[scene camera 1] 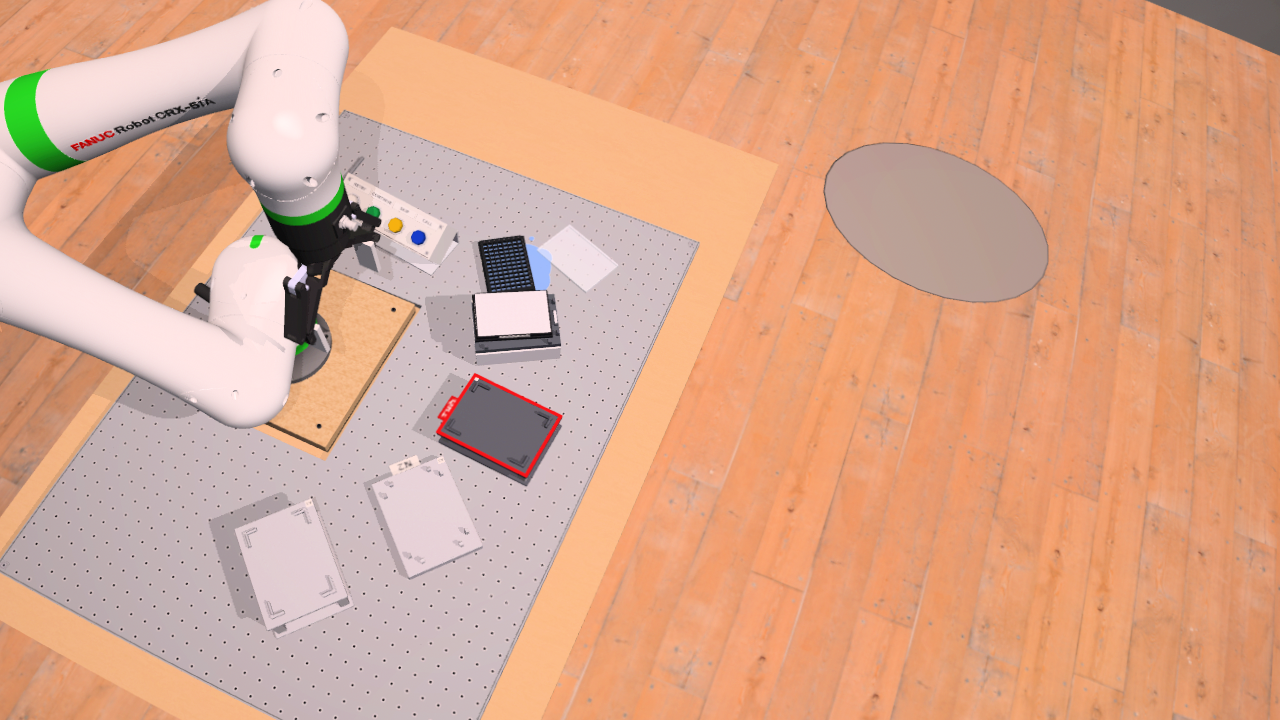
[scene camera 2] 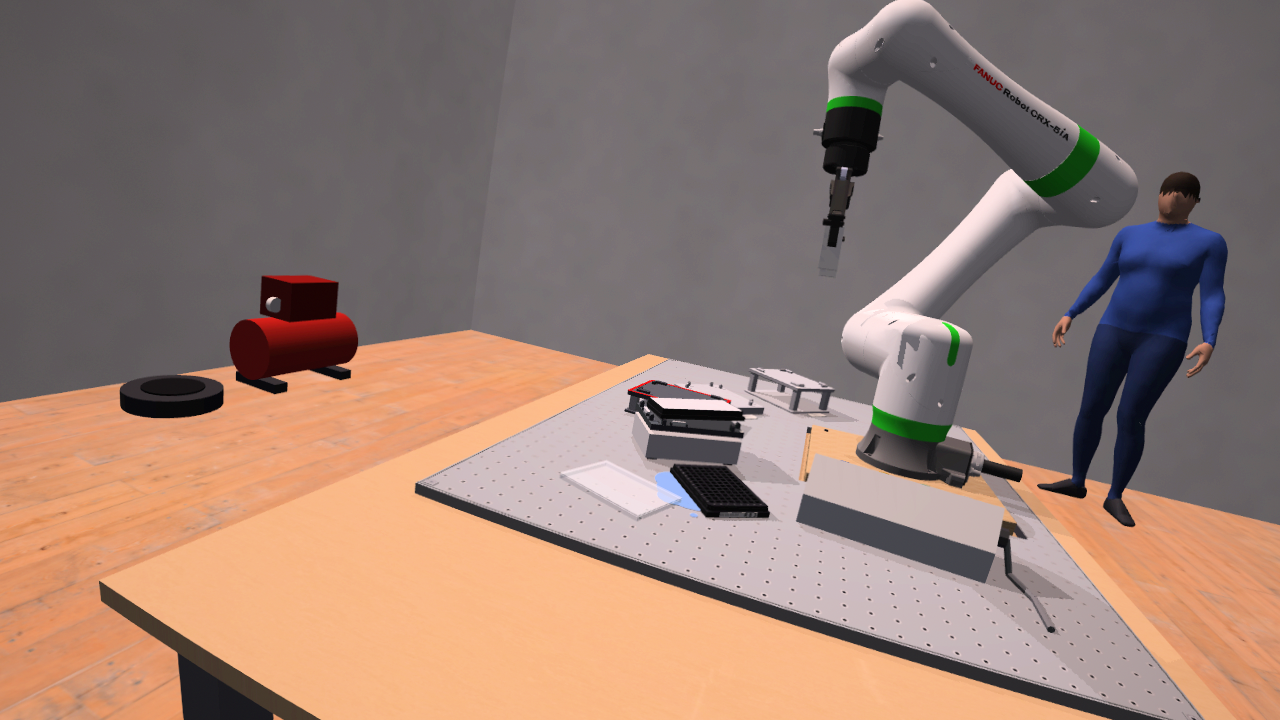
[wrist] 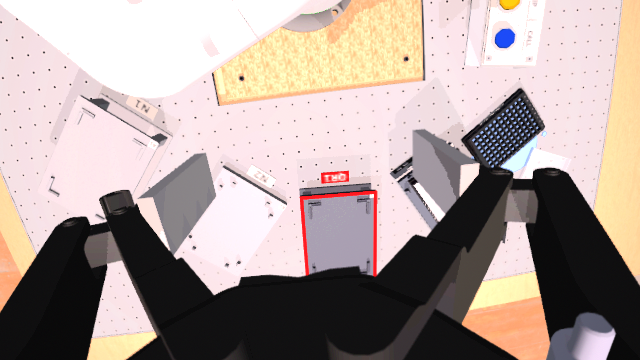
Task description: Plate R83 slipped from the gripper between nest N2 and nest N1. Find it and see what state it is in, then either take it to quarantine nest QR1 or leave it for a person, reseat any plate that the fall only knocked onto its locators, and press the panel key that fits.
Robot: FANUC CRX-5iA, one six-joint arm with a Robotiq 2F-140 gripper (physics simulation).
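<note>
A black well plate lies on the board, wells up, against a blue spill. A clear lid lies off it, across the spill. A black plate with a white top sits on a grey device and looks slightly tilted. Nests QR1, N2 and N1 hold no plate. My gripper is open and empty, high above the board. No plate name is readable.
The key panel has green, yellow and blue keys visible; my gripper partly hides it in scene camera 1. A person stands behind the table at right. A red compressor and a black ring are on the floor.
</note>
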